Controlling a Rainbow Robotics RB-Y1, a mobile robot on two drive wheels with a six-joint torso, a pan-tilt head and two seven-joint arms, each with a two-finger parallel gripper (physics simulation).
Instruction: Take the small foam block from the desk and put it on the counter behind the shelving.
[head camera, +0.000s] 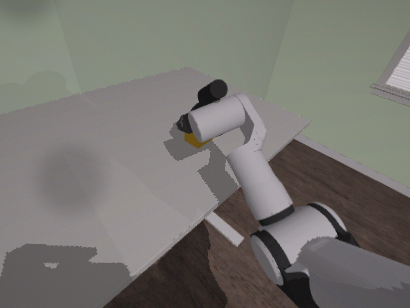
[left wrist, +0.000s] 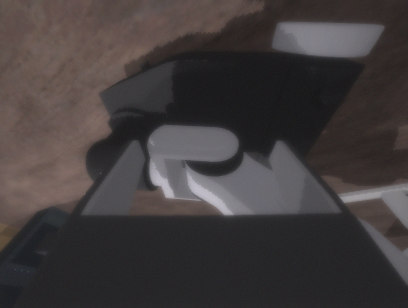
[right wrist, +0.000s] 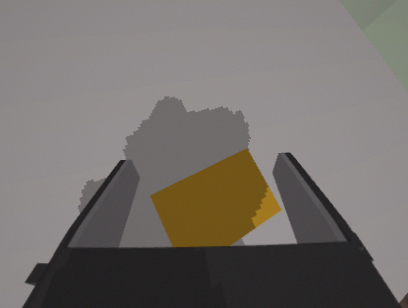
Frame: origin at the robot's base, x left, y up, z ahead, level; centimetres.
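Where they show: left gripper, between the fingertips: (left wrist: 207, 149); right gripper, between the fingertips: (right wrist: 204, 165).
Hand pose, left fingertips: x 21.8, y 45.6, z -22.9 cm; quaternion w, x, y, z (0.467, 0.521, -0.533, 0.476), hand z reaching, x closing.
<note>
After its pixels a point has its place.
The small foam block (head camera: 198, 140) (right wrist: 212, 200) {x -21.3, y 99.6, z 48.7 cm} is orange-yellow and lies on the grey desk (head camera: 125, 150) {x 1.9, y 95.1, z 47.4 cm} (right wrist: 75, 60) {x -4.9, y 95.1, z 63.0 cm}; in the head camera the arm partly covers it. My right gripper (right wrist: 204, 165) {x -20.1, y 101.3, z 51.0 cm} is open above the desk, and the block shows between and below its two fingers, turned at an angle to them. The lower part of the block is hidden behind the gripper body in the right wrist view. My left gripper (left wrist: 207, 149) {x 21.8, y 45.6, z -22.9 cm} is open, pointing down towards the robot's base and the floor, with nothing between its fingers. The counter and the shelving do not show.
The desk's front edge runs diagonally above a brown wooden floor (head camera: 320, 175) {x -165.7, y 0.1, z 87.9 cm} (left wrist: 60, 65) {x 18.1, y 0.1, z -80.4 cm}. A white bar (head camera: 225, 229) lies low beside the desk edge. Pale green walls (head camera: 175, 35) {x -28.7, y 111.3, z 120.8 cm} stand behind the desk, with a white-framed window (head camera: 382, 89) {x -198.4, y 81.9, z 101.6 cm} at the right.
</note>
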